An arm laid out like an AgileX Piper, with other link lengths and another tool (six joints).
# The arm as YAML. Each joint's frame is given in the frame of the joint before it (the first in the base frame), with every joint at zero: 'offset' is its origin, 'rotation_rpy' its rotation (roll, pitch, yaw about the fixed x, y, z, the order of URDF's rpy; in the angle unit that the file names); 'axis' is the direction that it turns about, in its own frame. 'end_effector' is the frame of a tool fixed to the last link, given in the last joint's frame.
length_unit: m
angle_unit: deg
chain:
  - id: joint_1
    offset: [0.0, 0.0, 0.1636]
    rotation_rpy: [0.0, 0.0, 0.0]
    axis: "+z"
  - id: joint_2
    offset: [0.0, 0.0, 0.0]
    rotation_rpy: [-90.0, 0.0, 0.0]
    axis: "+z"
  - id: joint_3
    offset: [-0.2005, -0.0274, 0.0]
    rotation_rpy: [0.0, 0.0, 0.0]
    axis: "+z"
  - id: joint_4
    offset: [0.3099, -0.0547, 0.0]
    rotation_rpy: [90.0, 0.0, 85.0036]
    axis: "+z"
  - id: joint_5
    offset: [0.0, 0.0, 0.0]
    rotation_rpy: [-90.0, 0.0, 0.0]
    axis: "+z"
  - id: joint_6
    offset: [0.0, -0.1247, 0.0]
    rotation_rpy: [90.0, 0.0, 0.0]
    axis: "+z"
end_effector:
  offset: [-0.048, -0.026, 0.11]
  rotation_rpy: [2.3, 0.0, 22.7]
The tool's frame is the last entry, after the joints.
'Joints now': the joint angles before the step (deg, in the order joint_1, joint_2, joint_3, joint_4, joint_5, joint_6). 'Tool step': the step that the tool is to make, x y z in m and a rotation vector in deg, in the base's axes. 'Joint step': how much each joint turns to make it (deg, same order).
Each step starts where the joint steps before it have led.
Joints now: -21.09, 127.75, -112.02, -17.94, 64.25, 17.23
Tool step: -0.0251, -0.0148, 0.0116, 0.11, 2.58, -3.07
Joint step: -1.89, -1.91, 0.19, -0.63, 4.36, -0.06
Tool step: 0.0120, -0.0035, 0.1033, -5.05, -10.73, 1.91
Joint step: -0.11, -10.31, 0.00, -0.01, -2.09, -1.50
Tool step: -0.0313, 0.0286, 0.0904, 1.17, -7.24, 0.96
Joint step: 0.00, -15.10, 4.28, 4.69, 4.29, -1.89
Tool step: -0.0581, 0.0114, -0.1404, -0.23, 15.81, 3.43
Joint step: -0.07, -9.02, 31.91, -5.95, -9.09, -1.06
